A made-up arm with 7 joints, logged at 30 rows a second.
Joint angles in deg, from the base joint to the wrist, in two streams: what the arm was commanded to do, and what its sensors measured. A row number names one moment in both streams.
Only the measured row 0 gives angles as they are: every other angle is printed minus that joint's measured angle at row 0.
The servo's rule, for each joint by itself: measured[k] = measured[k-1] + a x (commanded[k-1-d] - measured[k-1]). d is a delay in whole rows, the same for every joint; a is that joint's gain. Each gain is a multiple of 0.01, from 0.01 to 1. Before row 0 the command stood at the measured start. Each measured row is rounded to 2 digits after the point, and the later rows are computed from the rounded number. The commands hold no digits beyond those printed.
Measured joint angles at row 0:
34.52, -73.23, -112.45, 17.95, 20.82, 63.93, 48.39
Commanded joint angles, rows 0 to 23:
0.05, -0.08, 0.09, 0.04, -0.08, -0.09, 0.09
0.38, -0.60, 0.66, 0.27, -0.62, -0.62, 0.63
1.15, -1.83, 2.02, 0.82, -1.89, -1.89, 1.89
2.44, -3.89, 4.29, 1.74, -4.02, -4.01, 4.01
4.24, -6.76, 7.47, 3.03, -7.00, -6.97, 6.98
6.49, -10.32, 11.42, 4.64, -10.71, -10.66, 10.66
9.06, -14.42, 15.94, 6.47, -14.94, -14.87, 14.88
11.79, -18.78, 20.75, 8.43, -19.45, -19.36, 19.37
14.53, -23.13, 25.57, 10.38, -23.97, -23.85, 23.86
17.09, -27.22, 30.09, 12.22, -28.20, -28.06, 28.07
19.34, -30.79, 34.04, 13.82, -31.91, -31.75, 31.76
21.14, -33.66, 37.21, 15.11, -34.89, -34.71, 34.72
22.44, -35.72, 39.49, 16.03, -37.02, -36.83, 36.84
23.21, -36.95, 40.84, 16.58, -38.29, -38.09, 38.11
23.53, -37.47, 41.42, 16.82, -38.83, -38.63, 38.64
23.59, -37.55, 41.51, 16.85, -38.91, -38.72, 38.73
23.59, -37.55, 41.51, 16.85, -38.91, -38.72, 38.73
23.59, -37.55, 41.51, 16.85, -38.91, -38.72, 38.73
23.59, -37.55, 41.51, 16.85, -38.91, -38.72, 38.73
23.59, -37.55, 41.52, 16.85, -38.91, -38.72, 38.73
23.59, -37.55, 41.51, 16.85, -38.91, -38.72, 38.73
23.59, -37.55, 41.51, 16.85, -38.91, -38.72, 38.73
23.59, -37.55, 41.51, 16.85, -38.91, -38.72, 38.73
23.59, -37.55, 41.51, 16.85, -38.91, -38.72, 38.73
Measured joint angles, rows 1 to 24:
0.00, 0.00, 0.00, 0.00, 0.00, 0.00, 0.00
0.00, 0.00, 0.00, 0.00, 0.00, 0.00, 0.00
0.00, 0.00, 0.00, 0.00, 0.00, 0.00, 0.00
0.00, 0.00, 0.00, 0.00, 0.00, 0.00, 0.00
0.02, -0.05, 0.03, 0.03, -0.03, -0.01, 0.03
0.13, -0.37, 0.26, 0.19, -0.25, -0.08, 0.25
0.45, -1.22, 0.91, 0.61, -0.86, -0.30, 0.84
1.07, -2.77, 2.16, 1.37, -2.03, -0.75, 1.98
2.05, -5.08, 4.12, 2.48, -3.87, -1.50, 3.78
3.43, -8.12, 6.82, 3.93, -6.40, -2.60, 6.26
5.18, -11.77, 10.19, 5.63, -9.56, -4.07, 9.36
7.23, -15.84, 14.10, 7.51, -13.22, -5.90, 12.96
9.49, -20.07, 18.34, 9.43, -17.20, -8.05, 16.88
11.85, -24.22, 22.69, 11.30, -21.27, -10.45, 20.91
14.17, -28.03, 26.89, 12.99, -25.21, -13.01, 24.82
16.33, -31.30, 30.71, 14.41, -28.79, -15.61, 28.38
18.22, -33.86, 33.96, 15.50, -31.84, -18.16, 31.43
19.77, -35.65, 36.51, 16.22, -34.23, -20.55, 33.83
20.94, -36.71, 38.33, 16.62, -35.93, -22.72, 35.56
21.76, -37.20, 39.51, 16.77, -37.03, -24.64, 36.70
22.33, -37.40, 40.25, 16.82, -37.73, -26.33, 37.43
22.72, -37.49, 40.72, 16.84, -38.17, -27.82, 37.90
22.99, -37.52, 41.01, 16.85, -38.44, -29.13, 38.20
23.18, -37.54, 41.20, 16.85, -38.61, -30.28, 38.39
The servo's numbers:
d 4
a 0.31 0.58 0.37 0.67 0.37 0.12 0.36

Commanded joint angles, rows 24 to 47:
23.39, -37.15, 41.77, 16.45, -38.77, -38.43, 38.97
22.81, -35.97, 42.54, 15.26, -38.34, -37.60, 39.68
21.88, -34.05, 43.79, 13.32, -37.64, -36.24, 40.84
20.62, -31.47, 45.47, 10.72, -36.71, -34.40, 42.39
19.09, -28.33, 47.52, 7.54, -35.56, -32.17, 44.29
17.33, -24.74, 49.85, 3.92, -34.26, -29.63, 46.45
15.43, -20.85, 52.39, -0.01, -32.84, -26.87, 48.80
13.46, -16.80, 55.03, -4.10, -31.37, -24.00, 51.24
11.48, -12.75, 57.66, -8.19, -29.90, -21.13, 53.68
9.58, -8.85, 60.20, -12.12, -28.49, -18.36, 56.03
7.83, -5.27, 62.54, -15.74, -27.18, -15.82, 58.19
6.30, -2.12, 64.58, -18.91, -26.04, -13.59, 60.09
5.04, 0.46, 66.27, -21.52, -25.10, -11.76, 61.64
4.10, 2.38, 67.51, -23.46, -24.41, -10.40, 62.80
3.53, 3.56, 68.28, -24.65, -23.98, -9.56, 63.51
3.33, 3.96, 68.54, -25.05, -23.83, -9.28, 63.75
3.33, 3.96, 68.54, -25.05, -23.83, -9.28, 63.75
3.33, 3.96, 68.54, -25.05, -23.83, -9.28, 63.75
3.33, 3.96, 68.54, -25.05, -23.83, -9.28, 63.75
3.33, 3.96, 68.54, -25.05, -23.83, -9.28, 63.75
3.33, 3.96, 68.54, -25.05, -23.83, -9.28, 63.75
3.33, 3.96, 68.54, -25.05, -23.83, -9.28, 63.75
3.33, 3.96, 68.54, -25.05, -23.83, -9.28, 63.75
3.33, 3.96, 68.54, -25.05, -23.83, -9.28, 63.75
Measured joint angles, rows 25 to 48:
23.31, -37.55, 41.31, 16.85, -38.72, -31.29, 38.51
23.40, -37.55, 41.38, 16.85, -38.79, -32.18, 38.59
23.46, -37.55, 41.43, 16.85, -38.83, -32.96, 38.64
23.50, -37.55, 41.46, 16.85, -38.86, -33.65, 38.67
23.47, -37.32, 41.57, 16.58, -38.83, -34.22, 38.78
23.27, -36.54, 41.93, 15.70, -38.65, -34.63, 39.10
22.84, -35.10, 42.62, 14.11, -38.28, -34.82, 39.73
22.15, -32.99, 43.67, 11.84, -37.70, -34.77, 40.69
21.20, -30.29, 45.09, 8.96, -36.91, -34.46, 41.99
20.00, -27.07, 46.85, 5.58, -35.93, -33.88, 43.60
18.58, -23.46, 48.90, 1.83, -34.79, -33.04, 45.47
16.99, -19.60, 51.17, -2.14, -33.52, -31.96, 47.55
15.28, -15.63, 53.57, -6.19, -32.18, -30.66, 49.76
13.51, -11.70, 56.02, -10.16, -30.81, -29.18, 52.02
11.75, -7.97, 58.43, -13.90, -29.47, -27.58, 54.24
10.06, -4.58, 60.71, -17.26, -28.20, -25.90, 56.35
8.50, -1.66, 62.77, -20.11, -27.05, -24.20, 58.25
7.14, 0.68, 64.52, -22.35, -26.07, -22.54, 59.89
6.02, 2.35, 65.91, -23.89, -25.30, -20.98, 61.19
5.19, 3.28, 66.88, -24.67, -24.76, -19.58, 62.11
4.61, 3.67, 67.49, -24.92, -24.42, -18.34, 62.70
4.21, 3.84, 67.88, -25.01, -24.20, -17.25, 63.08
3.94, 3.91, 68.12, -25.04, -24.06, -16.29, 63.32
3.75, 3.94, 68.28, -25.05, -23.97, -15.45, 63.47

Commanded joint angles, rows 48 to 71:
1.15, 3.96, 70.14, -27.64, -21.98, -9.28, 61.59
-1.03, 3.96, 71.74, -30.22, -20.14, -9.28, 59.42
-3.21, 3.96, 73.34, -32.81, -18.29, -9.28, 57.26
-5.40, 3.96, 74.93, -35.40, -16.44, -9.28, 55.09
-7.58, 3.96, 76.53, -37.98, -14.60, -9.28, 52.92
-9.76, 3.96, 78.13, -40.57, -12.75, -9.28, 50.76
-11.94, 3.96, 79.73, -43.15, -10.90, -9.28, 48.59
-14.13, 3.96, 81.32, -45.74, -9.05, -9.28, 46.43
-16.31, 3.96, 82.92, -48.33, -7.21, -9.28, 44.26
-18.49, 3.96, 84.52, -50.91, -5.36, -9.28, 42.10
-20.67, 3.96, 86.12, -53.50, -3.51, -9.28, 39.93
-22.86, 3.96, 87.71, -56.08, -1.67, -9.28, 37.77
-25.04, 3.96, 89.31, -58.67, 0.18, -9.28, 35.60
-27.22, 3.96, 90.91, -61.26, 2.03, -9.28, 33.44
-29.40, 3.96, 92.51, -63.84, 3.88, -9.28, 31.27
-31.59, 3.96, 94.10, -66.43, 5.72, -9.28, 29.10
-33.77, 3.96, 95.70, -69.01, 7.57, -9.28, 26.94
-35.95, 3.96, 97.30, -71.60, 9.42, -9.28, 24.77
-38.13, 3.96, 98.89, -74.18, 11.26, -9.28, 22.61
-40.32, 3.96, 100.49, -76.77, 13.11, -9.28, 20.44
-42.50, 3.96, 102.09, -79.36, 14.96, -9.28, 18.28
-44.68, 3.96, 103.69, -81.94, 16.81, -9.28, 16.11
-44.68, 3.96, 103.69, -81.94, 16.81, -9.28, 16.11
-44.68, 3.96, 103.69, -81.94, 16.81, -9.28, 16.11
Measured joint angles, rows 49 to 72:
3.62, 3.95, 68.38, -25.05, -23.92, -14.71, 63.57
3.53, 3.96, 68.44, -25.05, -23.89, -14.06, 63.63
3.47, 3.96, 68.48, -25.05, -23.87, -13.49, 63.67
3.43, 3.96, 68.50, -25.05, -23.86, -12.98, 63.70
2.72, 3.96, 69.11, -26.79, -23.16, -12.54, 62.94
1.56, 3.96, 70.08, -29.09, -22.04, -12.15, 61.67
0.08, 3.96, 71.29, -31.58, -20.65, -11.81, 60.08
-1.62, 3.96, 72.64, -34.14, -19.09, -11.51, 58.28
-3.47, 3.96, 74.08, -36.71, -17.43, -11.24, 56.35
-5.42, 3.96, 75.58, -39.30, -15.70, -11.00, 54.34
-7.44, 3.96, 77.12, -41.88, -13.92, -10.79, 52.27
-9.51, 3.96, 78.67, -44.47, -12.12, -10.61, 50.17
-11.62, 3.96, 80.24, -47.06, -10.30, -10.45, 48.04
-13.75, 3.96, 81.82, -49.64, -8.47, -10.31, 45.90
-15.90, 3.96, 83.41, -52.23, -6.63, -10.19, 43.75
-18.06, 3.96, 85.00, -54.81, -4.79, -10.08, 41.60
-20.22, 3.96, 86.59, -57.40, -2.95, -9.98, 39.44
-22.39, 3.96, 88.19, -59.99, -1.11, -9.90, 37.28
-24.56, 3.96, 89.79, -62.57, 0.74, -9.83, 35.12
-26.74, 3.96, 91.38, -65.16, 2.58, -9.76, 32.95
-28.92, 3.96, 92.98, -67.74, 4.43, -9.70, 30.79
-31.10, 3.96, 94.58, -70.33, 6.28, -9.65, 28.62
-33.28, 3.96, 96.17, -72.91, 8.12, -9.61, 26.46
-35.46, 3.96, 97.77, -75.50, 9.97, -9.57, 24.29

